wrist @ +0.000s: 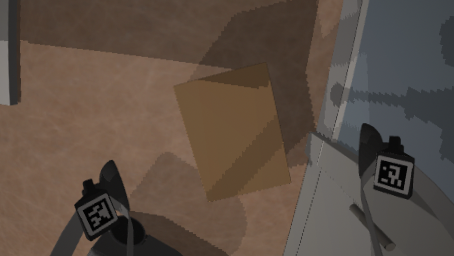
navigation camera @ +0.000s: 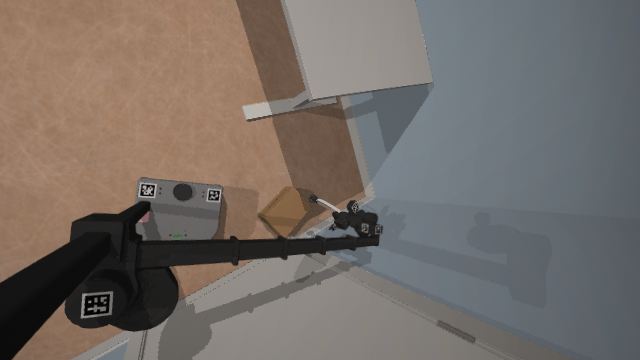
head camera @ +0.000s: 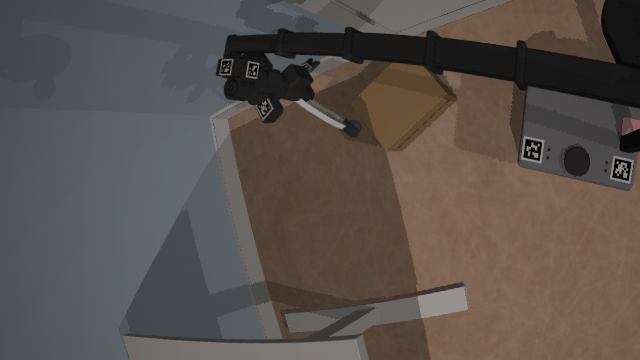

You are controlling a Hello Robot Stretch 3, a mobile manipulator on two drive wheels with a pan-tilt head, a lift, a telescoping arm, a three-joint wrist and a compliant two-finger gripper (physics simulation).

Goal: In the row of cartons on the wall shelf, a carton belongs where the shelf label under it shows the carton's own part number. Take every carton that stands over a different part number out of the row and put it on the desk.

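My gripper (head camera: 332, 96) (navigation camera: 323, 213) (wrist: 238, 162) is open, its two fingers spread wide with nothing between them. It hangs from the end of the extended arm near the room corner. A plain brown box (head camera: 400, 107) (navigation camera: 285, 212) (wrist: 232, 135) is below and beyond the fingers, apart from them; no label or part number shows on it. A pale flat top (head camera: 240, 349) (navigation camera: 365, 45), which looks like the desk, stands against the blue wall. The wall shelf, its labels and the row of cartons do not show in these views.
The desk's foot bar (head camera: 442, 300) (navigation camera: 257, 110) sticks out over the brown floor. My wheeled base (head camera: 555, 120) (navigation camera: 200, 215) stands near the box. A pale panel with a handle (navigation camera: 456, 331) (wrist: 372, 227) lies beside the arm. Blue wall and skirting (head camera: 247, 210) border the corner.
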